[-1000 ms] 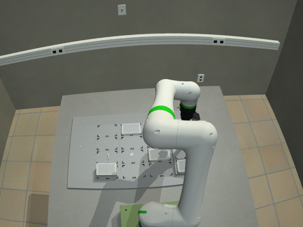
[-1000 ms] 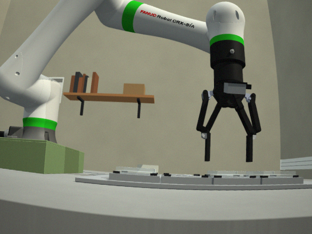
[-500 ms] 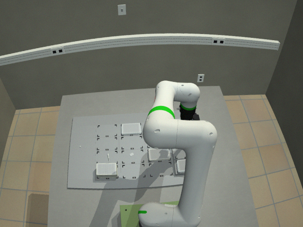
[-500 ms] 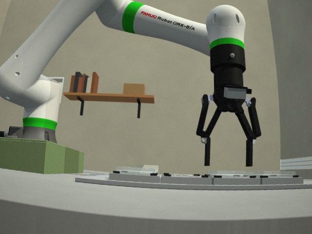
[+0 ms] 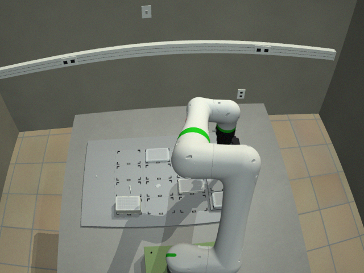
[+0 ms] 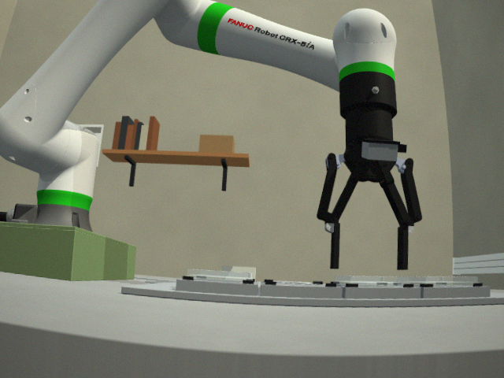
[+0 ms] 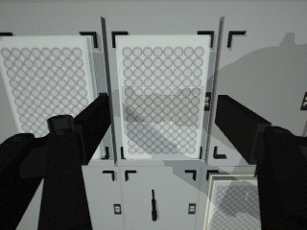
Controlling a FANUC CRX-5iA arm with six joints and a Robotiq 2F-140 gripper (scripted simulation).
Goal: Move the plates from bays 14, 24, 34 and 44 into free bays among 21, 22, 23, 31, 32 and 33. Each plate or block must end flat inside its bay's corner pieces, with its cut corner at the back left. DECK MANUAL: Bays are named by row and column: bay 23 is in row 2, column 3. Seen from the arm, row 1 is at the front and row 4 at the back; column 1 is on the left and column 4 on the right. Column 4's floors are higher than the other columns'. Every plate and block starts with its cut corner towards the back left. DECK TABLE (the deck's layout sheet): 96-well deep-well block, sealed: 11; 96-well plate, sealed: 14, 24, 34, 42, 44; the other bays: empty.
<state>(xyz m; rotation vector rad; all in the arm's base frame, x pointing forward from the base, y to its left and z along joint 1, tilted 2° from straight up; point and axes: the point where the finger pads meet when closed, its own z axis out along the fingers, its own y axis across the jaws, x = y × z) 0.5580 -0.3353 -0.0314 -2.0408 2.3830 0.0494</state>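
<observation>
My gripper is now 4 cm above the sealed 96-well plate. Also, from my hand: dark stick (15 cm to the left, 6 cm below, 3 cm ahead); thin white stick (49 cm to the left, 6 cm below, 3 cm behind); white scrap (35 cm to the left, 6 cm below, 4 cm behind).
</observation>
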